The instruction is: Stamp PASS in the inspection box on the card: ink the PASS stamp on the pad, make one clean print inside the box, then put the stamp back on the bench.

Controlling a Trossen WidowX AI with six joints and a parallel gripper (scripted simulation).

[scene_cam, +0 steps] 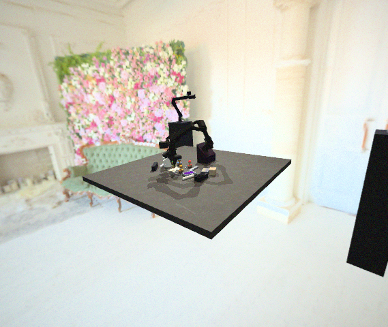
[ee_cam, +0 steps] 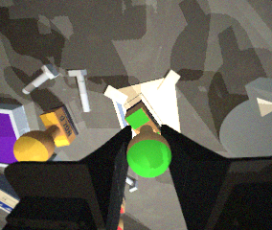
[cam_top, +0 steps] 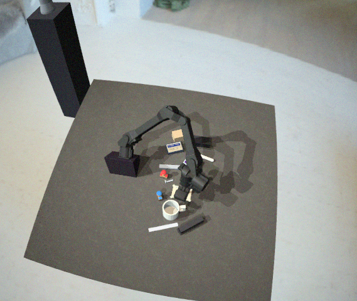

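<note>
The cream card is 2 cm behind my gripper tip and 4 cm below it. The rest, counted from my gripper tip: mug (3 cm behind, 12 cm to the right, 1 cm below); then orange-knobbed stamp (1 cm ahead, 10 cm to the left, 2 cm below); then green-knobbed stamp (right at my gripper tip).
</note>
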